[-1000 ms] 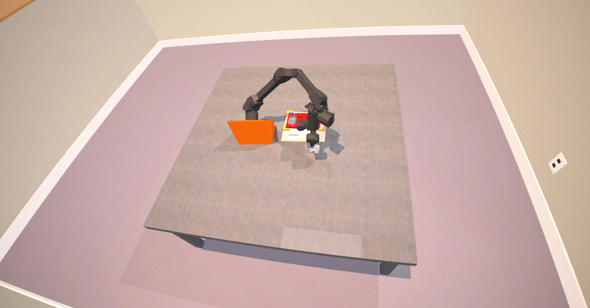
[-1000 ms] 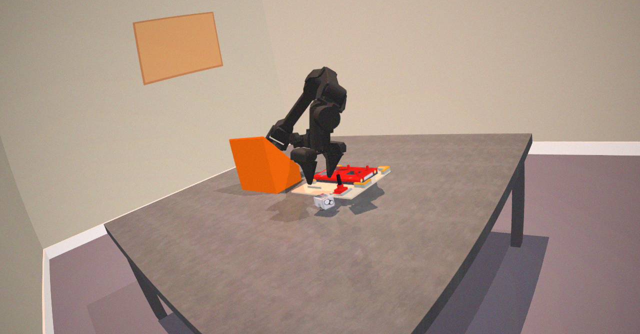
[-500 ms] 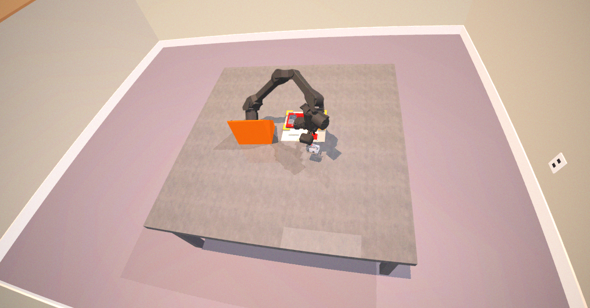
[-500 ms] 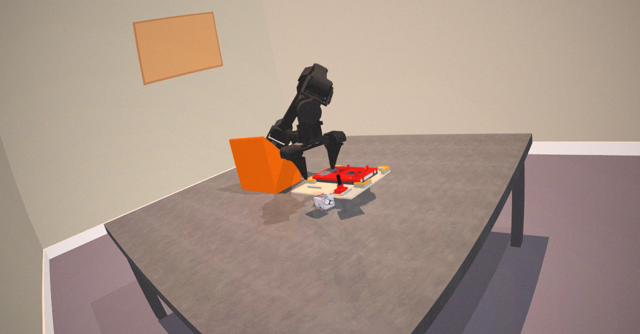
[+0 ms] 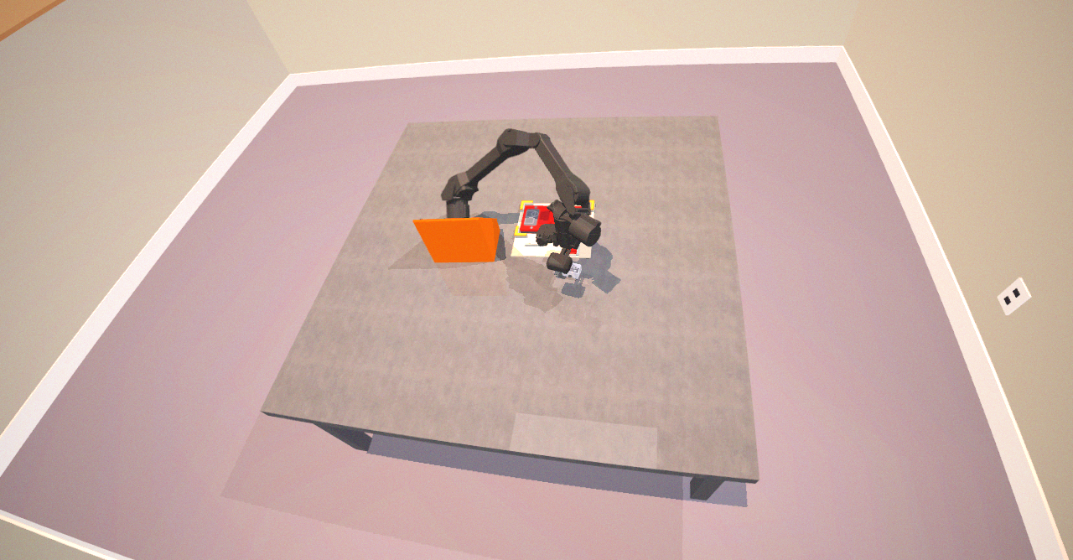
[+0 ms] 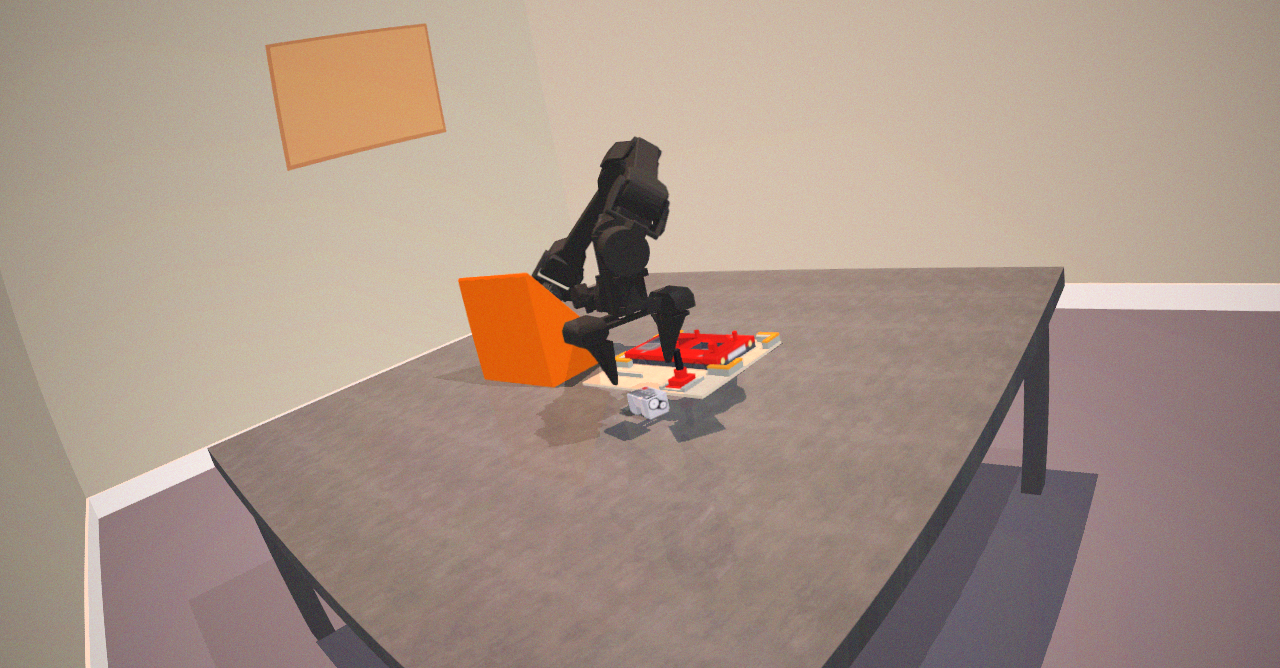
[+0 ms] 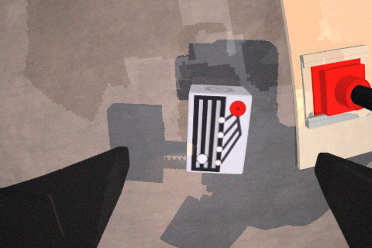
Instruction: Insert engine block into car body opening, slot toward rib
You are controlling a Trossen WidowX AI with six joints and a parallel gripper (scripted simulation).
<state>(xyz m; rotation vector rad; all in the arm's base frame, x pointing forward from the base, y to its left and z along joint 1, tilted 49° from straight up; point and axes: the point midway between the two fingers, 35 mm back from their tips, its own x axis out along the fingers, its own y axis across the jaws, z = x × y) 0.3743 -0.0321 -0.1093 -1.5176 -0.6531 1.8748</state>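
The engine block lies 1 cm to the right of my gripper tip and 5 cm below it. Also, from my gripper tip: pale plate: 8 cm behind, 18 cm to the left, 5 cm below.
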